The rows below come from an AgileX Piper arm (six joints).
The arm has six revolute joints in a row. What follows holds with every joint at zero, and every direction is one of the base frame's. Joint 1 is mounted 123.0 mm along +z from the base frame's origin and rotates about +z. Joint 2 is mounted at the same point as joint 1 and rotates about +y. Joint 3 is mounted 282.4 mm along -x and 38.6 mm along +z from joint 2 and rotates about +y. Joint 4 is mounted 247.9 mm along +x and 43.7 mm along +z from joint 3 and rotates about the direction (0.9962, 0, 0.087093). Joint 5 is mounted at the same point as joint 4 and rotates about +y. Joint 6 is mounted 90.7 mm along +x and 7.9 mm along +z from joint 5 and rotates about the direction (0.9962, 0, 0.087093). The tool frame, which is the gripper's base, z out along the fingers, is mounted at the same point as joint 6; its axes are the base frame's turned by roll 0.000, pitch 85.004 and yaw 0.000 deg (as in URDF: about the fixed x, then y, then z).
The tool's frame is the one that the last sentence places.
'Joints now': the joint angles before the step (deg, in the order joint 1, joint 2, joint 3, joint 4, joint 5, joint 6). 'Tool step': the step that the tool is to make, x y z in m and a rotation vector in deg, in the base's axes. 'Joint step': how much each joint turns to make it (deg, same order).
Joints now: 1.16 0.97 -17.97 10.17 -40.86 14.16
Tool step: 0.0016 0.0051 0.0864 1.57 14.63 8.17
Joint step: -0.01 10.88 -23.90 5.83 28.30 -0.15
